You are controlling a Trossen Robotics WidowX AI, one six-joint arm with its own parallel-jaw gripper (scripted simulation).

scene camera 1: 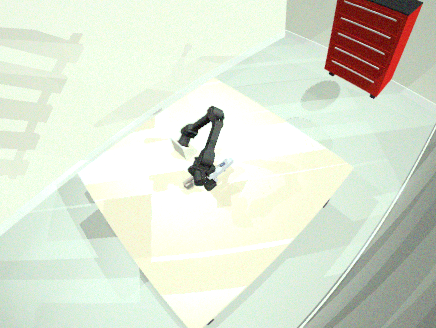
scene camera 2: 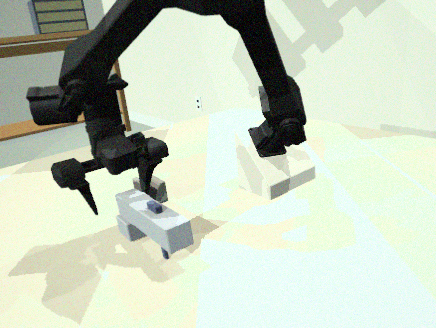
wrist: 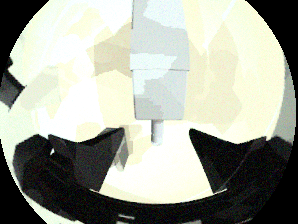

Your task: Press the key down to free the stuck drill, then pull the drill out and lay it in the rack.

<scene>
My gripper (scene camera 2: pixel 122 205) is open and holds nothing.
My gripper shows as well in the wrist view (wrist: pixel 156 131).
</scene>
